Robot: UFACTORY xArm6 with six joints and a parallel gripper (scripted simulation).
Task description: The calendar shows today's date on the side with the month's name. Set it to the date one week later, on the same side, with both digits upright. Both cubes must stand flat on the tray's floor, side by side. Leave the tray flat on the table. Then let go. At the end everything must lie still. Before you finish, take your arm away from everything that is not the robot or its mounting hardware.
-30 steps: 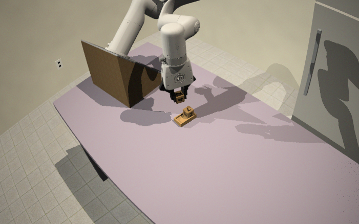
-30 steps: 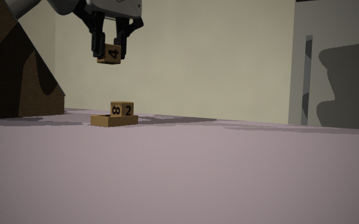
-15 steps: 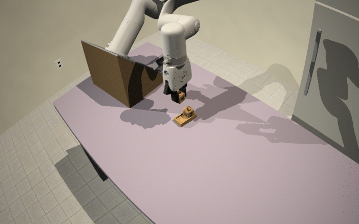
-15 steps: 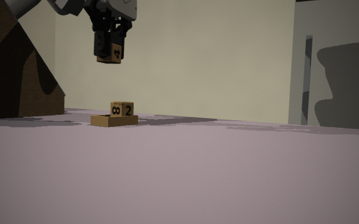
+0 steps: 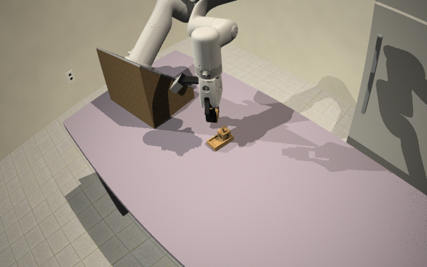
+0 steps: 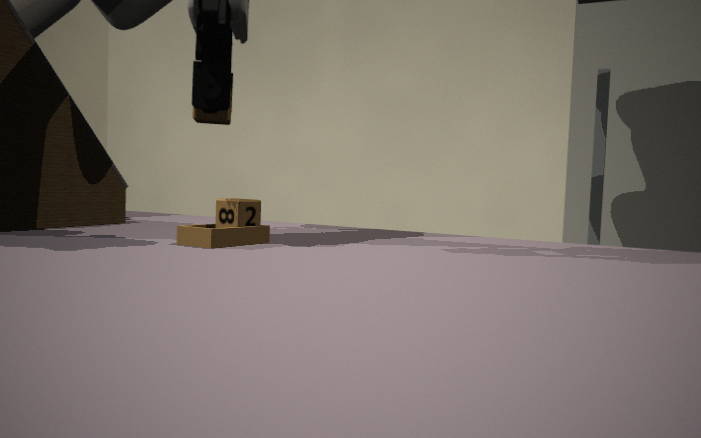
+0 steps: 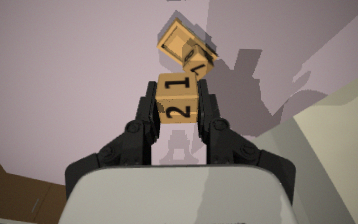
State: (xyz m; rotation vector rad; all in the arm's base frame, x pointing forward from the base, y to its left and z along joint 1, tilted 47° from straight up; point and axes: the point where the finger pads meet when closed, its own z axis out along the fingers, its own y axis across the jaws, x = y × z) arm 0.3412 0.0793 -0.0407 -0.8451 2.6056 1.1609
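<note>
The cube is 10 mm below my hand. The rest, counted from my hand: wooden calendar tray (130 mm below, 20 mm to the left).
</note>
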